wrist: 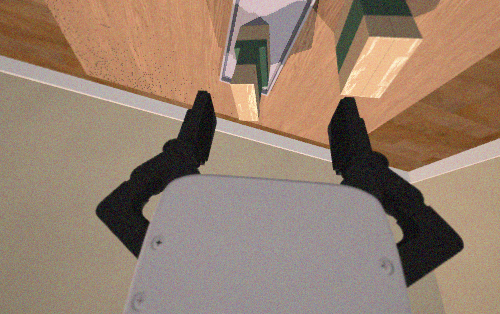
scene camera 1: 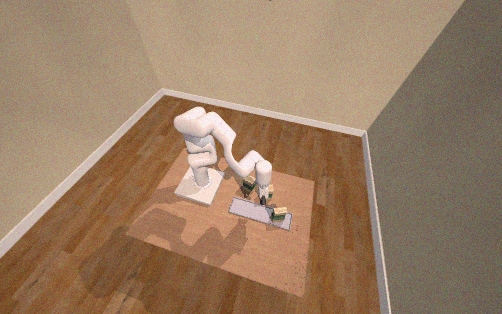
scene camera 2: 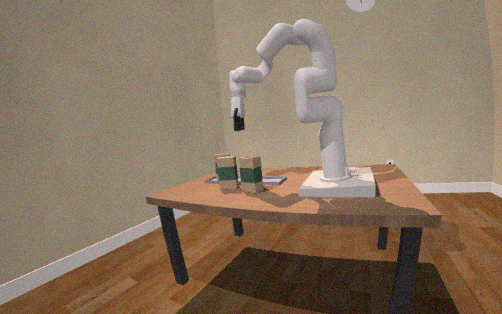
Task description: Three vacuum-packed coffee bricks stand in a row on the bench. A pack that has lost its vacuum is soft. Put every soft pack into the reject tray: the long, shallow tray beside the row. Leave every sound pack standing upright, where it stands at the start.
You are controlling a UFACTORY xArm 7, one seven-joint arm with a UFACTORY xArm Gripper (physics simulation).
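Frame: origin at the arm's base, x ahead, y left, z up, level; metres.
Seen in the pictures: gripper, fingertip midpoint: [wrist: 272, 109] [scene camera 1: 262, 196] [scene camera 2: 239, 130]; arm's base, origin of the base link: [scene camera 1: 202, 181] [scene camera 2: 335, 177].
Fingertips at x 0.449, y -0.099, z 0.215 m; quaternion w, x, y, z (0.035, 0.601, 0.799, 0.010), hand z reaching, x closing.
Note:
Offsets run from my fingertips to a thing's top centre. Level surfaces: height alone.
One coffee pack @[dx +0.123, dy -0.008, dz -0.111 m] [scene camera 1: 279, 214] [wrist: 252, 55], tan with a green band, stands upright in the far end of the long grey reject tray @[dx +0.009, dy -0.004, dz -0.240 m] [scene camera 1: 245, 206] [scene camera 2: 277, 180] [wrist: 287, 30]; its side looks sunken in the wrist view. The middle pack @[dx +0.017, dy +0.120, dz -0.114 m] [scene camera 1: 270, 192] [scene camera 2: 227, 173] [wrist: 377, 60] stands upright on the bench beside the tray, partly hidden by the gripper in scene camera 1. Another pack @[dx -0.115, dy +0.154, dz -0.114 m] [scene camera 1: 248, 184] [scene camera 2: 251, 174] stands upright nearer the arm's base. My gripper [scene camera 1: 263, 202] [scene camera 2: 239, 129] [wrist: 272, 109] is open and empty, high above the packs.
The wooden bench @[dz -0.254 m] [scene camera 1: 270, 255] [scene camera 2: 300, 207] carries the arm's white base plate [scene camera 1: 216, 186] [scene camera 2: 337, 190] on the side away from the tray's far end. Shadows of the arm fall across the bench.

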